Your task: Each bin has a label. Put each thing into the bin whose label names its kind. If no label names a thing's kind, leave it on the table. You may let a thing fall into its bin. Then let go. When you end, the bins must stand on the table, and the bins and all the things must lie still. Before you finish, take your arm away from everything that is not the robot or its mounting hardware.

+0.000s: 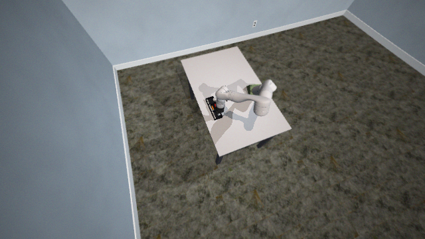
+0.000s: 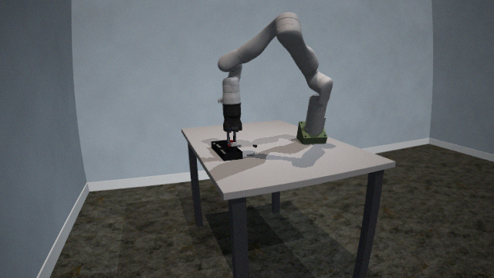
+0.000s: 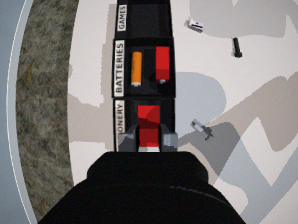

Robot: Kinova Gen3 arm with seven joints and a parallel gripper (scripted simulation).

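The grey-white piece is 17 cm to the right of my hand, 7 cm below it and 7 cm behind it. From my hand the other things lie so: red block 8 cm to the right, 6 cm below, 1 cm behind; then grey screw 9 cm behind, 7 cm below, 1 cm to the left; then orange battery 8 cm to the right, 6 cm below, 2 cm ahead.
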